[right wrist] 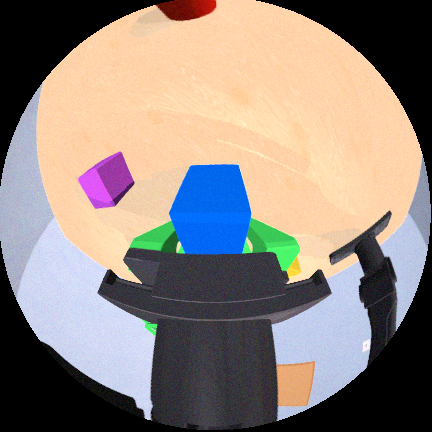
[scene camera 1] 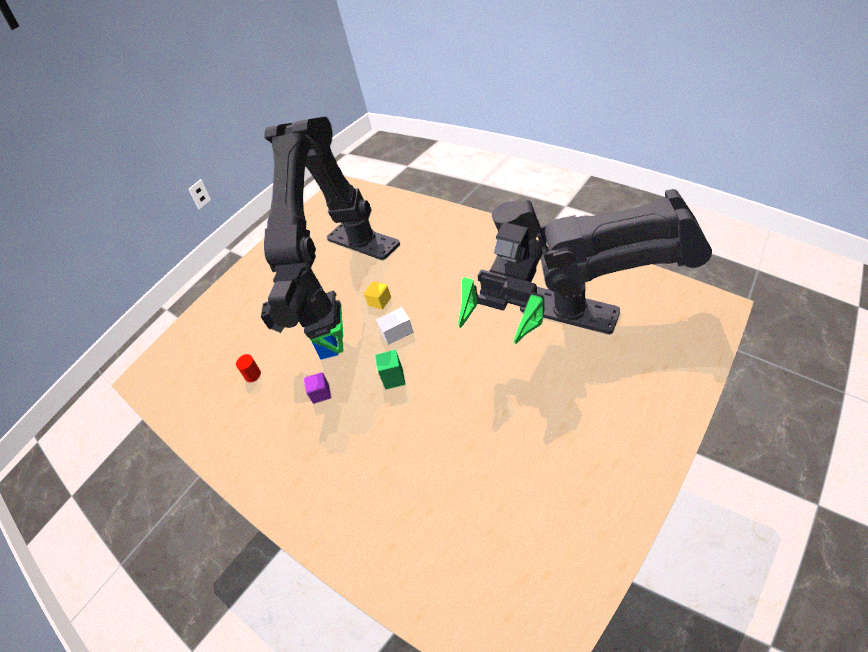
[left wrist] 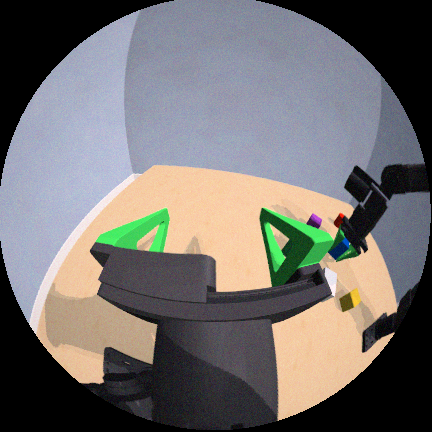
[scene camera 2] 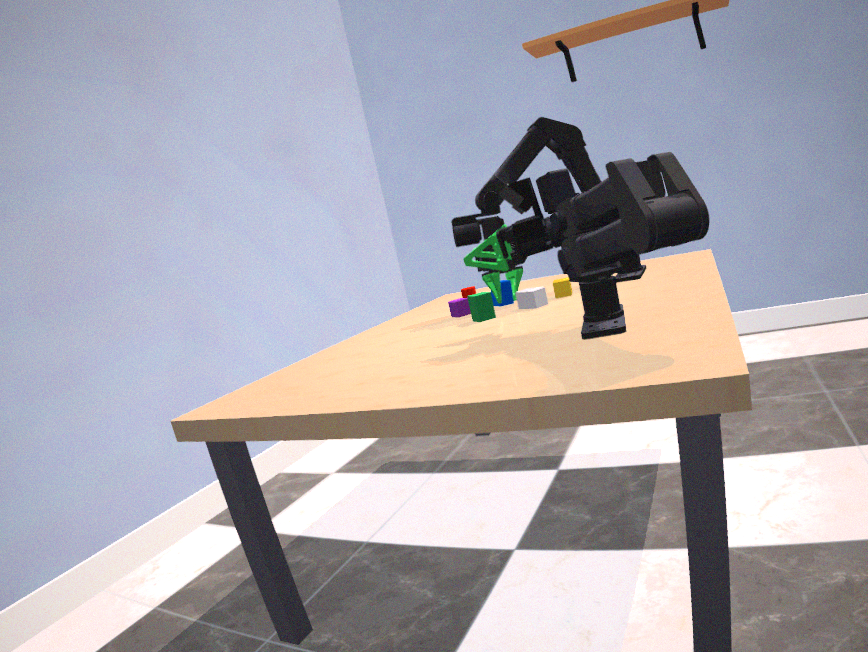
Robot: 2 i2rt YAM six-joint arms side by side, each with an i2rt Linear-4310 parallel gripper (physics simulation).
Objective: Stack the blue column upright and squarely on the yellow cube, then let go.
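The blue column [scene camera 1: 324, 348] [scene camera 2: 504, 289] [left wrist: 339, 248] [right wrist: 212, 195] looks upright on the table, between the fingers of my right gripper [scene camera 1: 329, 342] [scene camera 2: 505, 298] [right wrist: 214, 213]. That gripper is shut on it, one green finger on each side; the fingers partly hide it in scene camera 1. The yellow cube [scene camera 1: 377, 295] [scene camera 2: 562, 287] [left wrist: 350, 300] stands apart, up and to the right of the column in scene camera 1; a small part of the cube [right wrist: 294, 268] shows behind a finger in the right wrist view. My left gripper [scene camera 1: 488, 334] [left wrist: 213, 212] is open and empty above the table.
A white block [scene camera 1: 394, 326] [scene camera 2: 531, 298] stands between the yellow cube and a green block [scene camera 1: 390, 369] [scene camera 2: 482, 307]. A purple cube [scene camera 1: 317, 388] [right wrist: 106, 181] and a red cylinder [scene camera 1: 247, 368] [right wrist: 187, 9] stand near the column, lower and farther left in scene camera 1.
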